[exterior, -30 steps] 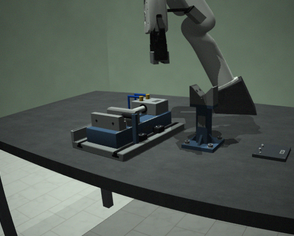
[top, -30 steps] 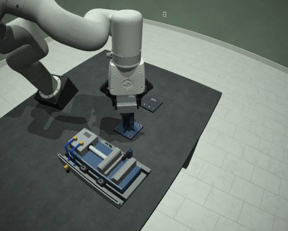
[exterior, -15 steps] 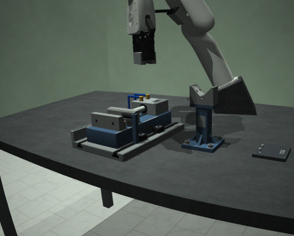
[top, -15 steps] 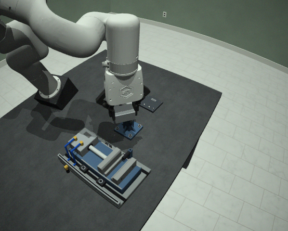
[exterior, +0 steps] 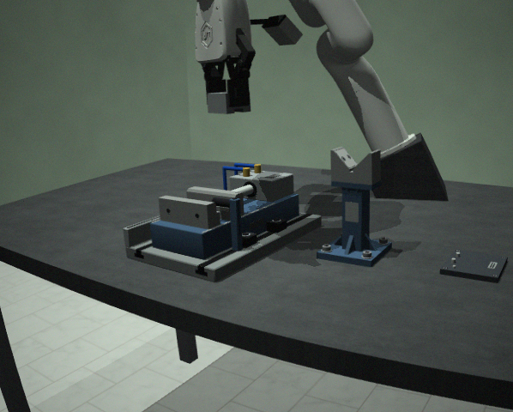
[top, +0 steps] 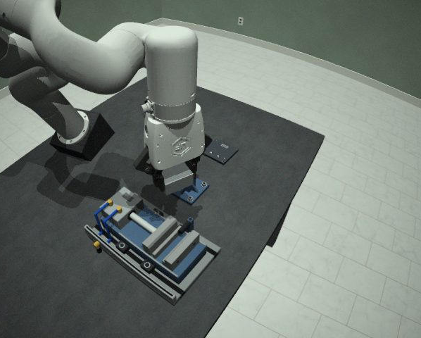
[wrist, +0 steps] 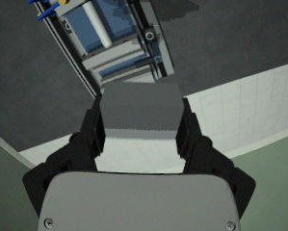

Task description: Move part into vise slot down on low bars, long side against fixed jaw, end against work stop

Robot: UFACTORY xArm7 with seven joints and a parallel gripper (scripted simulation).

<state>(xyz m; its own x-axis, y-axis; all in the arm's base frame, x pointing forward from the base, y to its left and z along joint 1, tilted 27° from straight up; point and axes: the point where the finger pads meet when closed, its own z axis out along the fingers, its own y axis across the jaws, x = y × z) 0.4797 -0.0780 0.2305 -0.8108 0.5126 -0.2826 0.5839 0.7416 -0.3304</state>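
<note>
Right now my hand is 40 mm short of the fixed jaw, 60 mm to the left of it and 170 mm above it. From my hand the other things lie so: work stop (20 mm ahead, 10 mm to the right, 160 mm below); part (20 mm below); moving jaw (20 mm behind, 40 mm to the right, 170 mm below).
</note>
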